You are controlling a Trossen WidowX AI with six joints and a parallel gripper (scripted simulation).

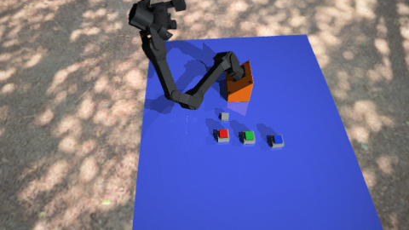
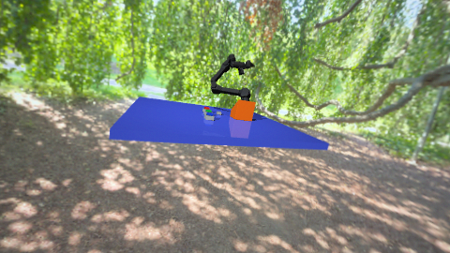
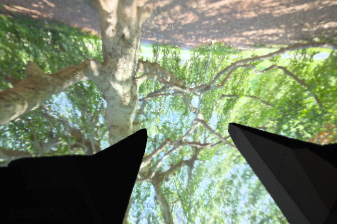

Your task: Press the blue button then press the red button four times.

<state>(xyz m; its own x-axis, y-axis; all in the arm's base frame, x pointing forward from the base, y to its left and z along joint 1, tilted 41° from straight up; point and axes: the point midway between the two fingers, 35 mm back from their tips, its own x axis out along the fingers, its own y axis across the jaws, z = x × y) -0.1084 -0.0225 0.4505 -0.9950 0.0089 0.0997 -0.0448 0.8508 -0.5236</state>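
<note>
Right now my gripper tip is 440 mm short of the blue button, 460 mm to the right of it and 390 mm above it. Also, from my gripper tip: red button 410 mm ahead, 230 mm to the left, 390 mm below; small grey block 320 mm ahead, 250 mm to the left, 420 mm below; green button 420 mm ahead, 340 mm to the left, 390 mm below.
</note>
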